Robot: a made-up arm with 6 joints.
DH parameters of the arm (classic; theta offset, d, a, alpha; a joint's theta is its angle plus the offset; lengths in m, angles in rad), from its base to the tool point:
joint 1: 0 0.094 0 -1.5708
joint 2: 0.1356 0 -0.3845 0
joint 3: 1.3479 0 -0.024 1.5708
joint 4: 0 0.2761 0 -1.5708
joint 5: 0 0 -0.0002 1.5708
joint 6: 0 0.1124 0 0
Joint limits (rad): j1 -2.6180..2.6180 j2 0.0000..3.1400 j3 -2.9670..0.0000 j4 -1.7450..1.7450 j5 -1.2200..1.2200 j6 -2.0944..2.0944
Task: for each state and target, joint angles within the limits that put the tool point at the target. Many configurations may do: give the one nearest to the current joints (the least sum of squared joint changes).
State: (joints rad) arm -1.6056 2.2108 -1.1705 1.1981 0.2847 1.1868
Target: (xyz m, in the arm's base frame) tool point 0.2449 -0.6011 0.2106
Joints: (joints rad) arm -1.2207 2.2824 -1.7884 1.2449 0.2280 1.1868
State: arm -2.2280 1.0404 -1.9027 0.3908 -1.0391 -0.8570
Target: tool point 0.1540 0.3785 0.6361
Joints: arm -2.0739 0.4676 -1.8600 0.4674 -1.2200 -0.8570
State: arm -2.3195 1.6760 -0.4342 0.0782 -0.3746 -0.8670
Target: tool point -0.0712 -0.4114 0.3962
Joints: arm -1.7419 1.5486 -1.0433 0.0021 -0.5083 -0.8670
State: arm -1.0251 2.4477 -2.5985 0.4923 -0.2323 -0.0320
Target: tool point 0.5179 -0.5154 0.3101
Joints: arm -0.7690 2.5454 -2.4635 0.4902 -0.1923 -0.0320
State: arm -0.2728 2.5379 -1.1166 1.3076 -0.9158 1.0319
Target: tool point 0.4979 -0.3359 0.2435
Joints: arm -0.4546 2.2103 -1.5935 1.1983 -0.9160 1.0319
